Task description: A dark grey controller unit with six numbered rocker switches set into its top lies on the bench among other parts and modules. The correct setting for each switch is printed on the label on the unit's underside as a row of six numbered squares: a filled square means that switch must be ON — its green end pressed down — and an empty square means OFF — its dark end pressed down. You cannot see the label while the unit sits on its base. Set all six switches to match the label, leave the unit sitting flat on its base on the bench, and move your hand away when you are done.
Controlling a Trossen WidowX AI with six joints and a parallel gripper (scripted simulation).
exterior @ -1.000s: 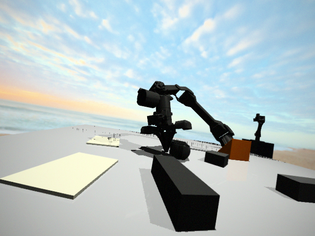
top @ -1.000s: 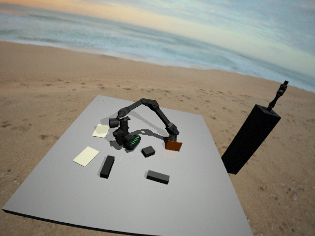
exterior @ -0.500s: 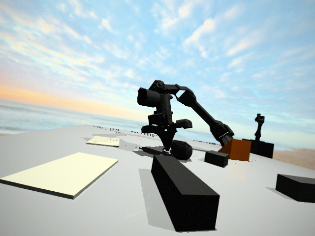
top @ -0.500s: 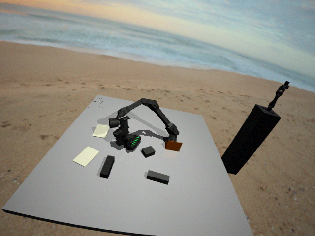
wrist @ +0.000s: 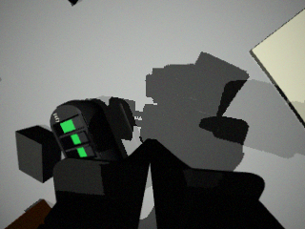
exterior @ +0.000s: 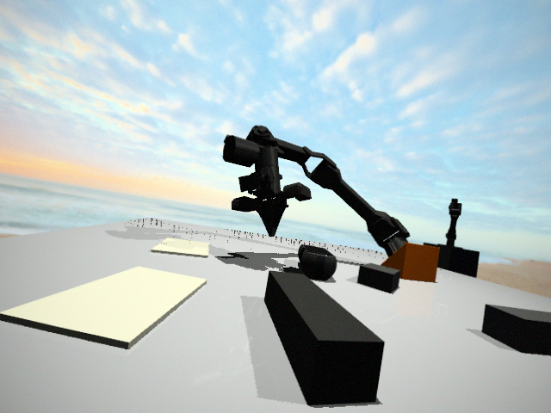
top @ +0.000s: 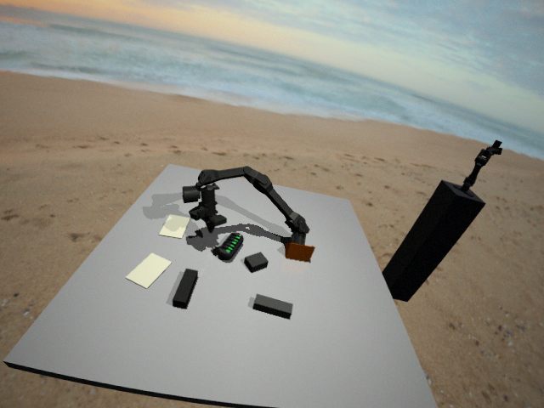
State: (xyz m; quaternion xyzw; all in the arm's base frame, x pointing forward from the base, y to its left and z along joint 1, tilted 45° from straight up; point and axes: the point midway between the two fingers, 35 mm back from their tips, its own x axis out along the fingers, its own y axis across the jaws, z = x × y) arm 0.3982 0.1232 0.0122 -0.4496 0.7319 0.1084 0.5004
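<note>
Now: the small dark block 230 mm behind my gripper tip, 60 mm to the left of it and 40 mm below it. The rest, counted from my gripper tip: long black block (280 mm to the left, 40 mm below, 10 mm behind); grey block (330 mm behind, 260 mm to the left, 40 mm below).
</note>
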